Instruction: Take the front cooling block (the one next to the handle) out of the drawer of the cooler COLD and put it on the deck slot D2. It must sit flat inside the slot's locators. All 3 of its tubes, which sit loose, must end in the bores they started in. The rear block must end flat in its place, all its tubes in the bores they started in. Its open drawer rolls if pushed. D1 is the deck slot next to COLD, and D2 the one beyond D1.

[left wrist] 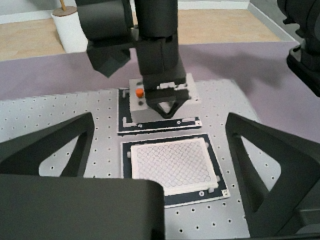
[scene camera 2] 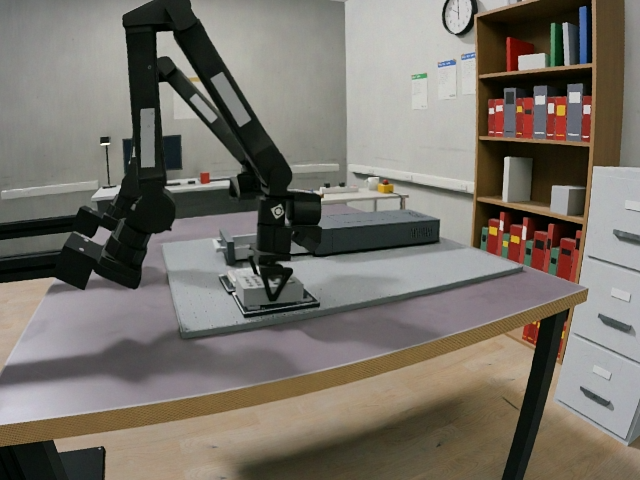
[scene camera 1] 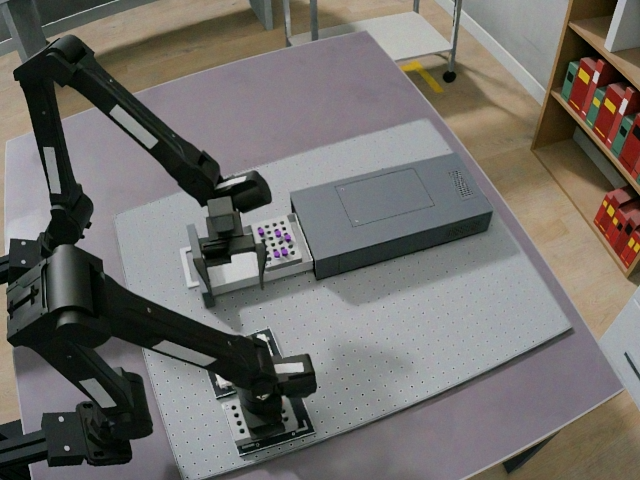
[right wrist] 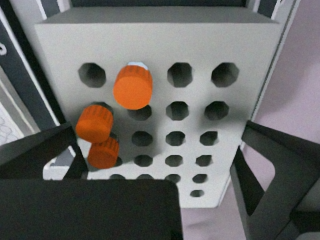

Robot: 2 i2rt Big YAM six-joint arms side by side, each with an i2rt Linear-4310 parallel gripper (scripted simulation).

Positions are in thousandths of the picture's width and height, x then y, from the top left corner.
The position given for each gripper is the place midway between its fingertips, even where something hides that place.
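Scene:
The left gripper is out of frame in the right wrist view, but you can see it in scene camera 1 (370,614), in scene camera 2 (404,414) and in the left wrist view (498,498). The right gripper shows in the right wrist view (495,498), and you also get it in the left wrist view (514,423), in scene camera 1 (405,874) and in scene camera 2 (418,614).

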